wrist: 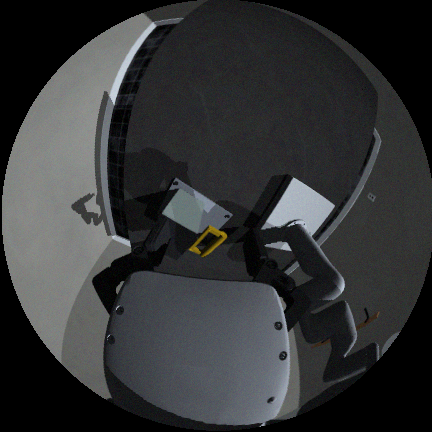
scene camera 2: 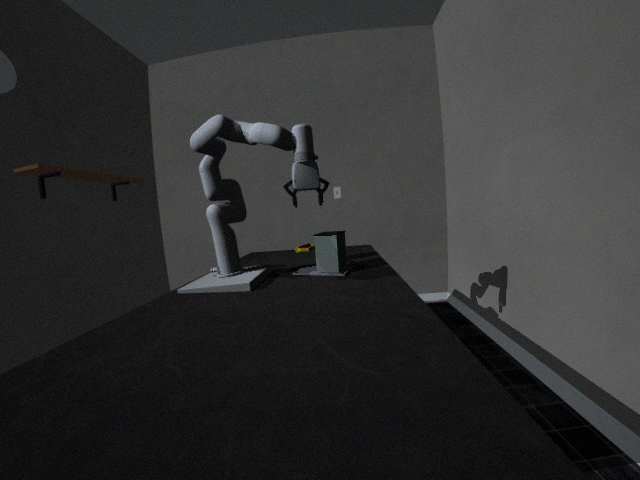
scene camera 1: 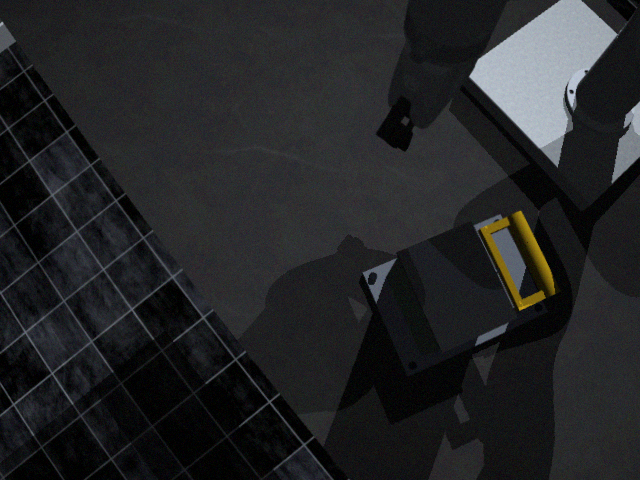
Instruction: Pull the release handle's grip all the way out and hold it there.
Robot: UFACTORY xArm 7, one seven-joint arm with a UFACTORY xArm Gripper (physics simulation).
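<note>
The release handle's yellow grip is a rectangular loop with a thick outer bar. It sticks out from one side of a box-shaped housing, on the side towards the robot's base. The housing stands on a grey mounting plate with dark bolts. My gripper is open and empty, fingers pointing down. It hangs well above the grip and housing, touching neither. In the wrist view the grip shows between the spread fingers, farther down. How far the grip is pulled out is hard to tell.
The robot's pale base slab lies on the dark table beside the handle unit. A wooden shelf is on the left wall. Dark floor tiles lie beyond the table's edge. Arm shadows fall across the housing.
</note>
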